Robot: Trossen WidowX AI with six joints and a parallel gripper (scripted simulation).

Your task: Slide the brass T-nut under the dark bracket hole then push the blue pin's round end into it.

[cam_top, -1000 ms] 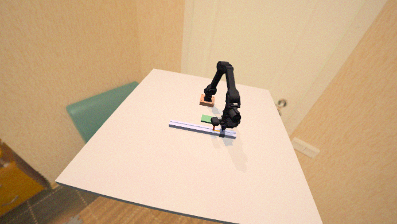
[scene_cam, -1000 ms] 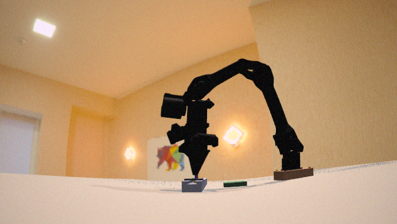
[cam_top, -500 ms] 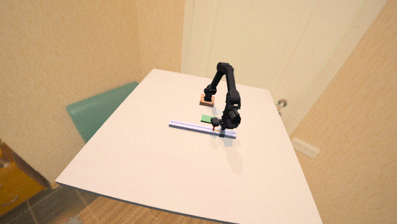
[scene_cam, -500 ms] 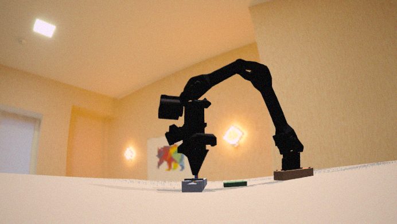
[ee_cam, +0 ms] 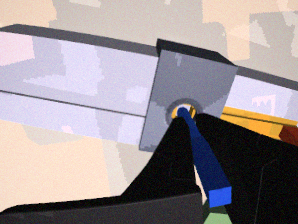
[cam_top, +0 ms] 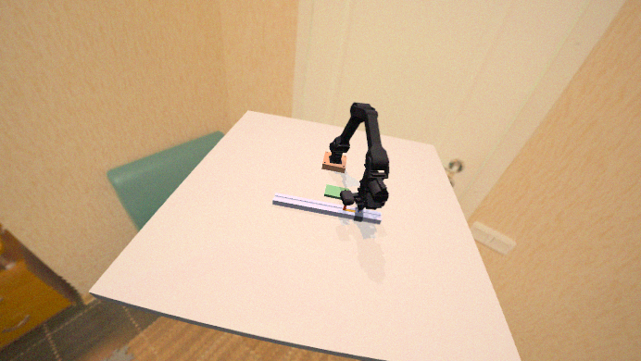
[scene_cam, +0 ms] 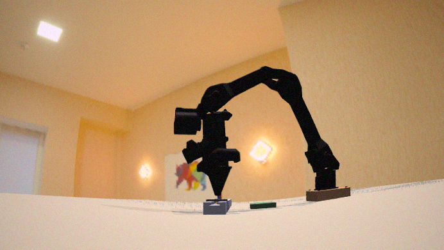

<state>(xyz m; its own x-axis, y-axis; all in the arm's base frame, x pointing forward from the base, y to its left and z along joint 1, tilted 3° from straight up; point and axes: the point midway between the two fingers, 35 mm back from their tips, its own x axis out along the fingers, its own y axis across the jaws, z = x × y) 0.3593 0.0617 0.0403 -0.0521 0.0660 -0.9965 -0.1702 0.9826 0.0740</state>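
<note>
Right now my gripper tip is right at the blue pin. Also, from my gripper tip: green tray 140 mm behind, 60 mm to the right, 40 mm below.
</note>
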